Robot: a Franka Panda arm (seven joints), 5 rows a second.
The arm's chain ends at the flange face. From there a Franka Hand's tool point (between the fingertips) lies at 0.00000 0.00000 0.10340 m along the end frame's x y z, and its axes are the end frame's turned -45 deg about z.
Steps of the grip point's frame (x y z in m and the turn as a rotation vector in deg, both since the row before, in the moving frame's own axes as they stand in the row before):
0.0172 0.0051 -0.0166 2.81 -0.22 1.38
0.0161 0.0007 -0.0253 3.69 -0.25 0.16
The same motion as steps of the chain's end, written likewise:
0.0196 -0.0052 -0.0165 1.83 -2.14 1.38
0.0169 -0.0065 -0.0251 2.43 -2.79 0.16

